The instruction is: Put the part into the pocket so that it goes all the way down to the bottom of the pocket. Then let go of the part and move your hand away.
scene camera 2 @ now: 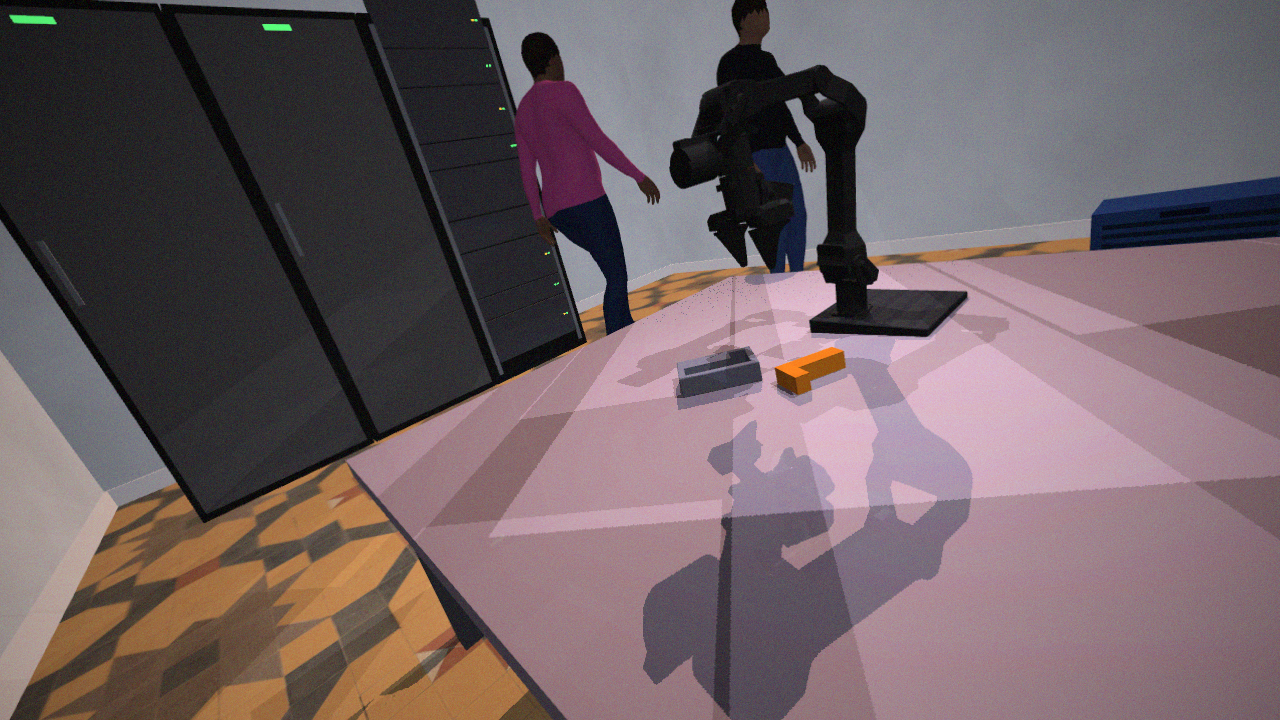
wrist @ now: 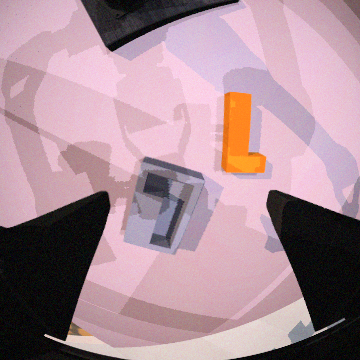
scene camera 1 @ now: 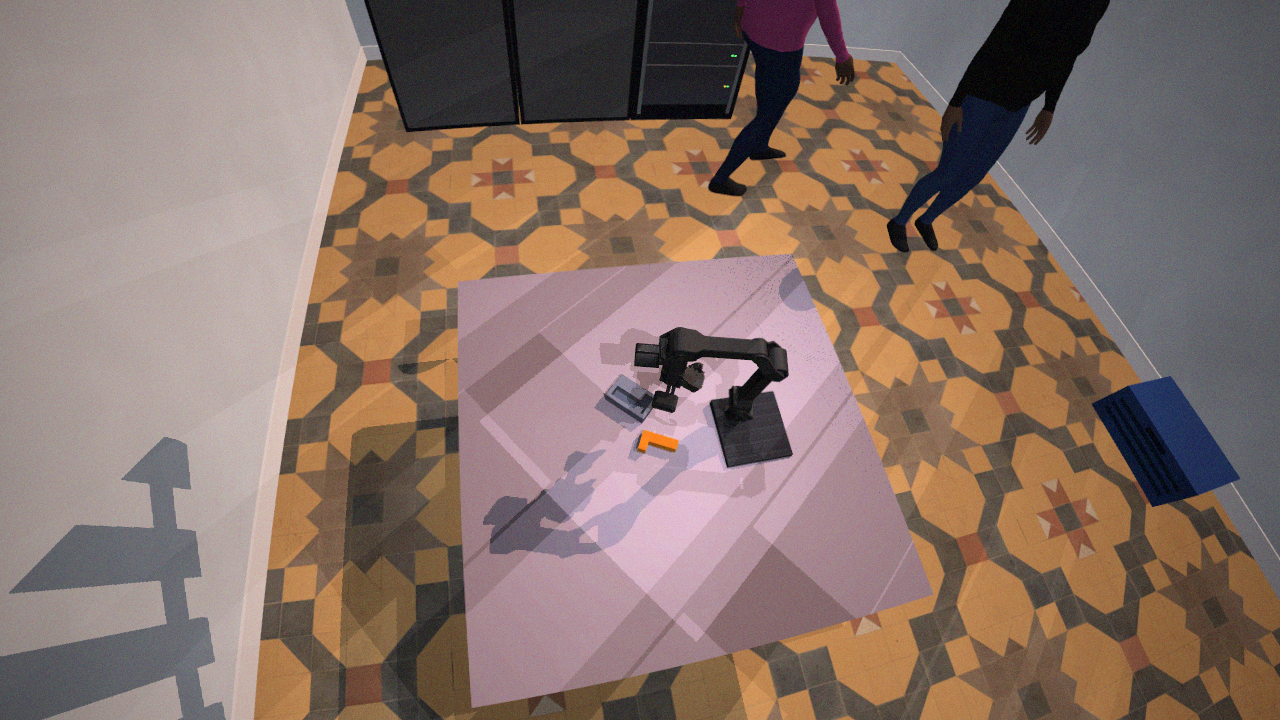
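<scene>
The orange L-shaped part lies flat on the table, outside the pocket. In the wrist view its long bar runs up and down, with its short foot at the bottom pointing right. The grey block with the L-shaped pocket lies beside it, apart from it. In the wrist view the pocket is tilted, its short arm at the top pointing left. The pocket is empty. My gripper is wide open and empty, high above the table, with the block between its fingertips in the wrist view.
The arm's black base plate stands on the pink table, near the part. Beyond the table are dark cabinets, two people and a blue box.
</scene>
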